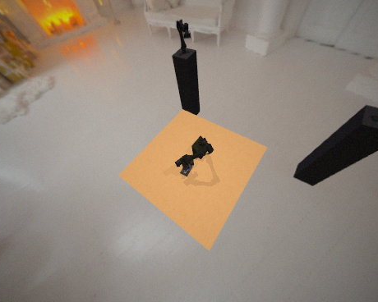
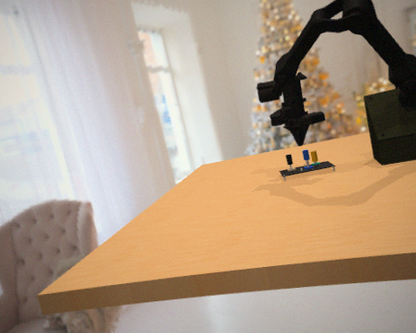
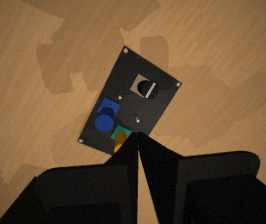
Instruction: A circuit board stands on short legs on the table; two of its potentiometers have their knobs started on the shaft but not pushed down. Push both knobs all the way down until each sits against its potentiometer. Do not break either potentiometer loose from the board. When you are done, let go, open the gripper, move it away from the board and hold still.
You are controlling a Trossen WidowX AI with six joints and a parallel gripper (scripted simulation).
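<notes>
My gripper tip is now 40 mm short of the black knob, 30 mm above it and 10 mm to the right of it. The rest, counted from my gripper tip: yellow knob (40 mm below, 40 mm behind, 10 mm to the right).
</notes>
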